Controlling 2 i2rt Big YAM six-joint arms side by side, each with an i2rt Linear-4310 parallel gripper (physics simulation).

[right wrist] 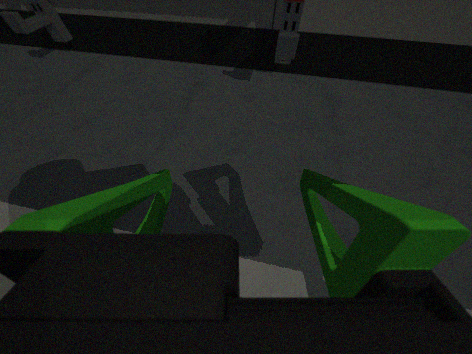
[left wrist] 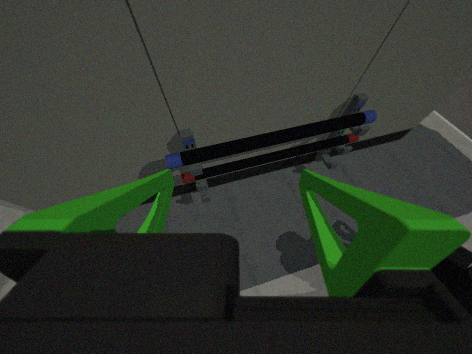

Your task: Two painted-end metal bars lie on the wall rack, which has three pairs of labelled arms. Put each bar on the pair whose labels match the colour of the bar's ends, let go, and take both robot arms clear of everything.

Observation:
I see my left gripper, my right gripper, a red-ended bar and a blue-ended bar.

